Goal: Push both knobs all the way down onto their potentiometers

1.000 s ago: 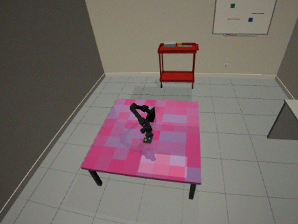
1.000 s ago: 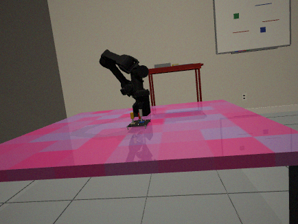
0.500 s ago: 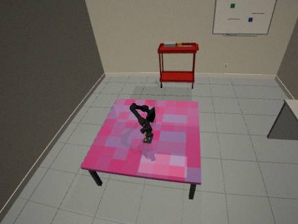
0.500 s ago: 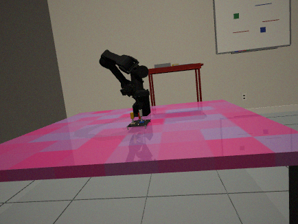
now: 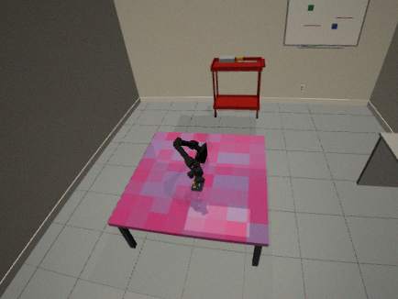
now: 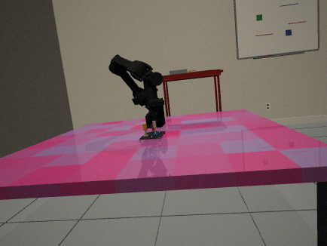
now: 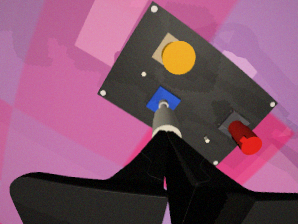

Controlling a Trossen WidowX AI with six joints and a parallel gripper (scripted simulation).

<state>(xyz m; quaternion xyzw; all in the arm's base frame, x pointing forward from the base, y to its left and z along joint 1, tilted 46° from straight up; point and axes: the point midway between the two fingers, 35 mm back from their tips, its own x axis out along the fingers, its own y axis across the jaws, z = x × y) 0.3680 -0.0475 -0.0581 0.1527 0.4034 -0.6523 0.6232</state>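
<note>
The red knob is 8 cm behind my gripper tip, 1 cm to the right of it and 4 cm below it.
</note>
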